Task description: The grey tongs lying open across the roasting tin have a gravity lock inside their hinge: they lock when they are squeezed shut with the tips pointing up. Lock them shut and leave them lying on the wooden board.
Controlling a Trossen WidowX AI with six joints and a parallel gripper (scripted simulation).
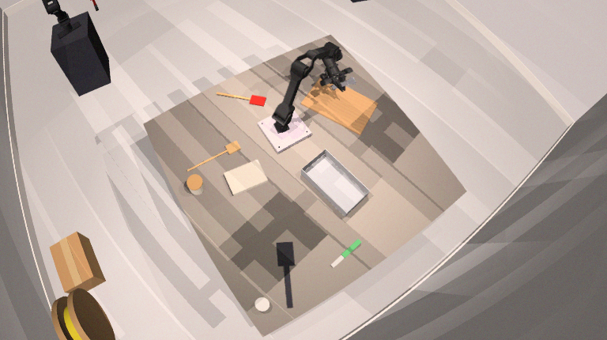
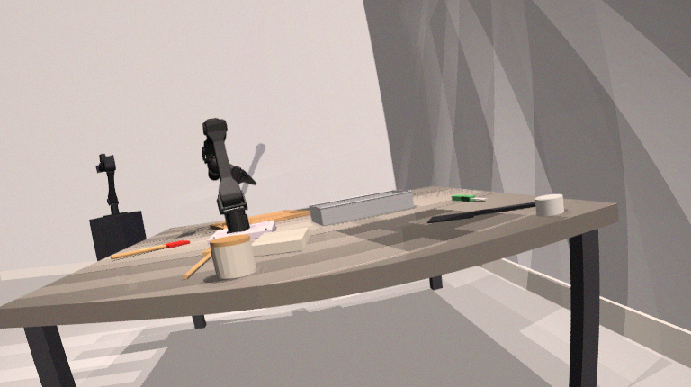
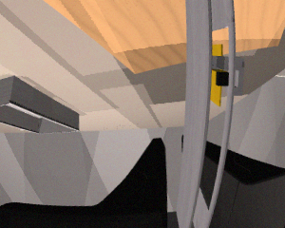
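Now: gripper tip 14 cm above the wooden board, 2 cm past it and 1 cm to the right of it. Also, from my gripper tip: white slab (61 cm to the right, 20 cm ahead, 14 cm below); grey roasting tin (39 cm ahead, 23 cm to the right, 12 cm below); red spatula (45 cm to the right, 25 cm behind, 14 cm below).
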